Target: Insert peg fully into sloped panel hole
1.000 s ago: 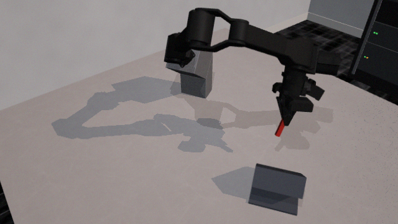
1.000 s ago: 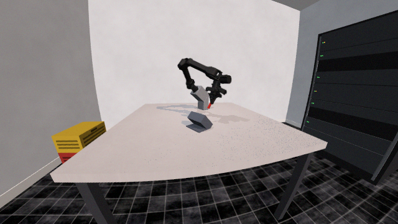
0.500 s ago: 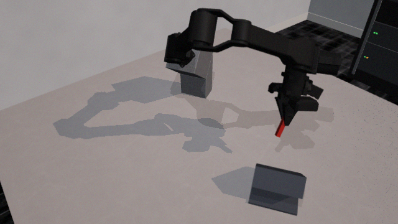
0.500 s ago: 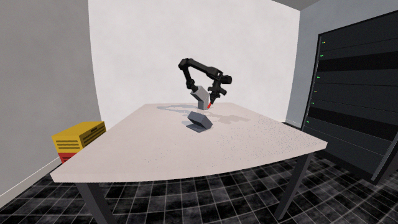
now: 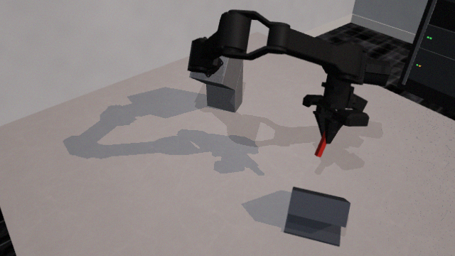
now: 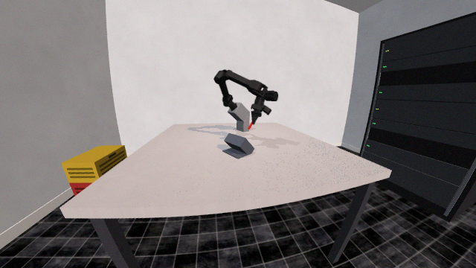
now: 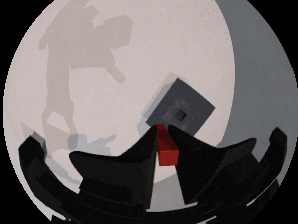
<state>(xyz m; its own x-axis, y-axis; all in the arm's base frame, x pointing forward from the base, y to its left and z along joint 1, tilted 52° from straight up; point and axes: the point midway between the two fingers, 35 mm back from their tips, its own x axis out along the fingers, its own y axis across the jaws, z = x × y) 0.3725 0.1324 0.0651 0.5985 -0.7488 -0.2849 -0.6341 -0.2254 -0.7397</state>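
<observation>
My hand is 20 mm to the left of the red peg and 30 mm above it.
</observation>
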